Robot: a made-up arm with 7 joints.
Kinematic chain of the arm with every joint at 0, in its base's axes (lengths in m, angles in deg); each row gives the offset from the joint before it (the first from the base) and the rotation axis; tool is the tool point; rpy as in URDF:
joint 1: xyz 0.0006 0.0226 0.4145 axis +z
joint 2: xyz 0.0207 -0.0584 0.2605 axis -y
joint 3: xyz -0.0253 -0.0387 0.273 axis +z
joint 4: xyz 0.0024 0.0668 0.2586 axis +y
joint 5: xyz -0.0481 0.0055 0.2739 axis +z
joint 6: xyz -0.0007 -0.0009 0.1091 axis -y
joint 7: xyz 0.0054 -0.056 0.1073 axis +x
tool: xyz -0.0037 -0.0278 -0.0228 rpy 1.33 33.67 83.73
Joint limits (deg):
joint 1: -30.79..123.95
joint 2: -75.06..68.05
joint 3: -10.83..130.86
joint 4: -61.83..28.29
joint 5: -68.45..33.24
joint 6: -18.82..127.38
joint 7: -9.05..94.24
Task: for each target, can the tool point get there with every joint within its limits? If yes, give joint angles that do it. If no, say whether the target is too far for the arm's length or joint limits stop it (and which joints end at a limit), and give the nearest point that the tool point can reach.
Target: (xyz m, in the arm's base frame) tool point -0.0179 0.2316 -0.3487
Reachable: no: joint limits stop it (at a limit: joint 1, joint 2, joint 4, joint 7) | nearest point -0.5679 0.3826 0.4721 | short by 0.999 m
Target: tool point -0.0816 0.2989 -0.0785
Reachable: no: joint limits stop it (at a limit: joint 1, joint 2, joint 4, joint 7) | nearest point -0.5378 0.4103 0.4890 | short by 0.737 m
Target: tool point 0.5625 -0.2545 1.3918
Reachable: yes | joints -17.30 -42.94 56.49 14.79 3.89 91.23 67.08
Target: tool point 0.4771 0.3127 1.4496
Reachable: yes | joints 82.95 -30.36 82.63 -37.69 -38.07 13.82 57.41
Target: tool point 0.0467 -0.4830 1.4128
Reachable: yes | joints -1.22 1.26 106.58 -47.18 -38.02 38.49 19.58
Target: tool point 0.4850 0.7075 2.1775
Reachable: no: too far | nearest point 0.2981 0.4432 1.5822 | short by 0.678 m
